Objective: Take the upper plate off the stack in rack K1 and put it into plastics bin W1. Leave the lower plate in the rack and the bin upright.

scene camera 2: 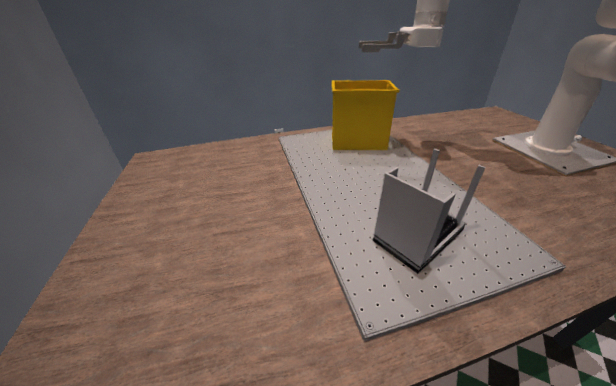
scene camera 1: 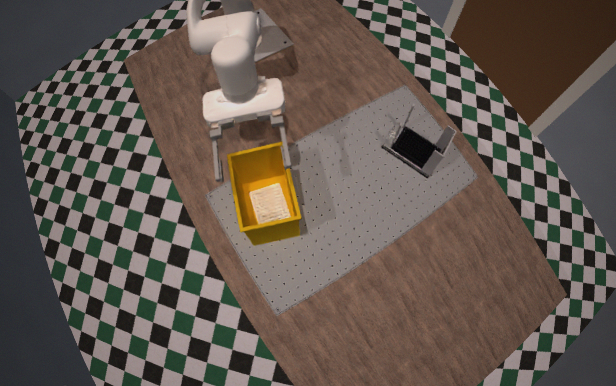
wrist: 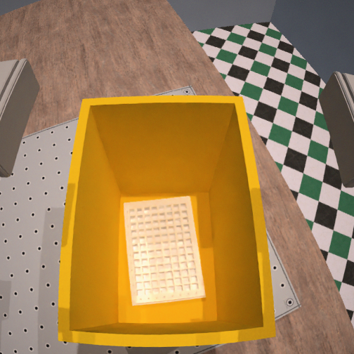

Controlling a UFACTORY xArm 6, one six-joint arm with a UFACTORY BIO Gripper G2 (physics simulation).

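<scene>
The white gridded plate lies on the floor inside yellow bin W1, slightly turned. The bin stands upright and hides the plate in scene camera 2. My gripper is open and empty, above the bin rim, its fingers wide apart. Rack K1 stands at the other end of the perforated board, with a black plate low in it. In scene camera 2 the rack's tall panel hides most of the black plate.
The grey perforated board lies on the wooden table under the bin and rack. Two thin upright posts rise from the rack. The bin stands near one table edge.
</scene>
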